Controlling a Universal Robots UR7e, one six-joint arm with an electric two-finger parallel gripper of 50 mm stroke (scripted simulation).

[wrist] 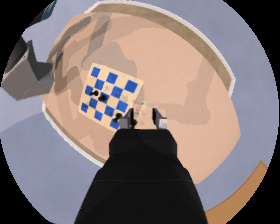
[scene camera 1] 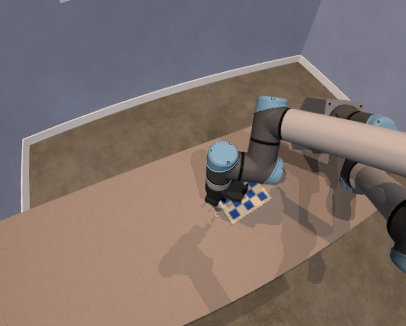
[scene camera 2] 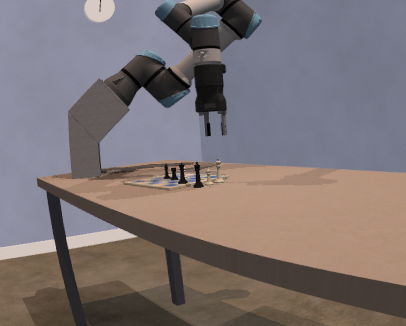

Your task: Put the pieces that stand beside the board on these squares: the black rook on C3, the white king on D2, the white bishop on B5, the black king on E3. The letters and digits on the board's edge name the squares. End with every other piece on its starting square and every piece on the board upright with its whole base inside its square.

chessboard: wrist; scene camera 1; scene camera 2 158, 182
same spot on chessboard: [wrist: 124, 89] = [scene camera 1: 235, 208]
